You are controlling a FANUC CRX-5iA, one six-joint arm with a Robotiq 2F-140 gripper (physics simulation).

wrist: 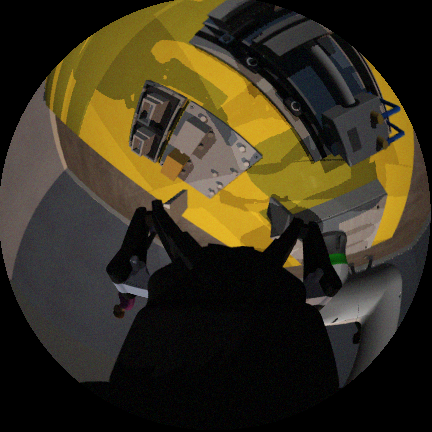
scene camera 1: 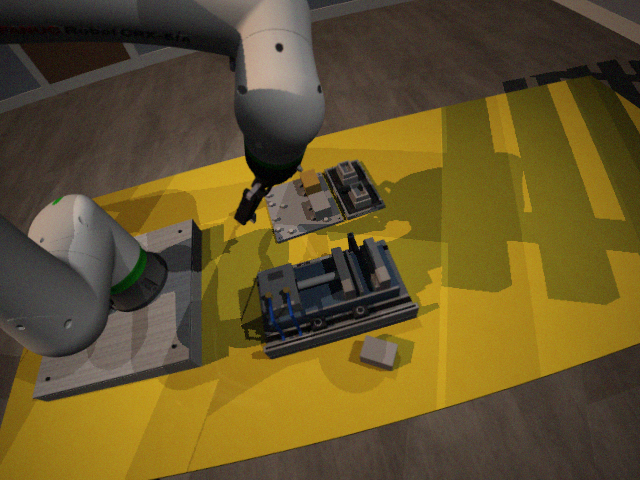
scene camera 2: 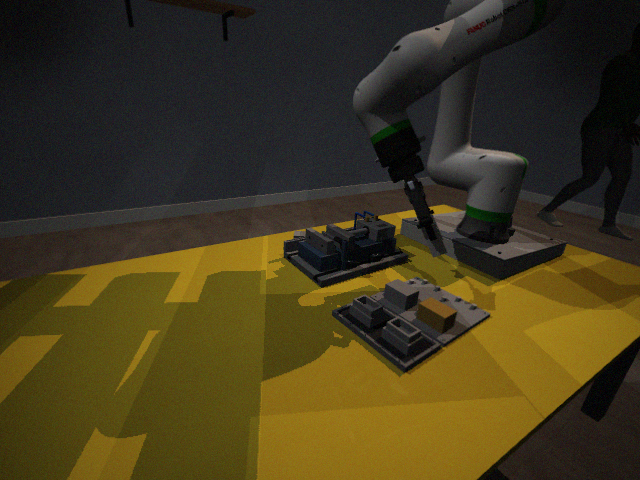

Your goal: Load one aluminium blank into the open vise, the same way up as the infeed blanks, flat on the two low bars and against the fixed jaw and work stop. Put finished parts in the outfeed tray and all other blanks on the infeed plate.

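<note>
My gripper point(scene camera 1: 245, 212) point(scene camera 2: 435, 246) point(wrist: 227, 201) is open and empty, above the table between the robot base and the infeed plate point(scene camera 1: 299, 220) point(scene camera 2: 465, 320) point(wrist: 225, 155). On the plate stand a grey blank point(scene camera 1: 318, 203) point(scene camera 2: 401, 293) point(wrist: 189, 136) and an orange-brown blank point(scene camera 1: 310, 180) point(scene camera 2: 438, 313) point(wrist: 172, 166), apart. The outfeed tray point(scene camera 1: 366, 213) beside it holds two hollow-topped finished parts. The vise point(scene camera 1: 279, 281) point(scene camera 2: 320, 256) point(wrist: 345, 131) is open, and no blank shows between its jaws; its low bars are hard to make out. Another grey blank point(scene camera 1: 378, 352) lies on the table beside the vise.
The vise has a thin black upright post point(scene camera 1: 351, 241) by its jaws and two blue hoses point(scene camera 1: 273, 319) at the end towards the robot. The robot's thick base plate point(scene camera 1: 155, 330) point(scene camera 2: 532, 253) stands near the gripper. A person point(scene camera 2: 610, 129) stands behind the robot.
</note>
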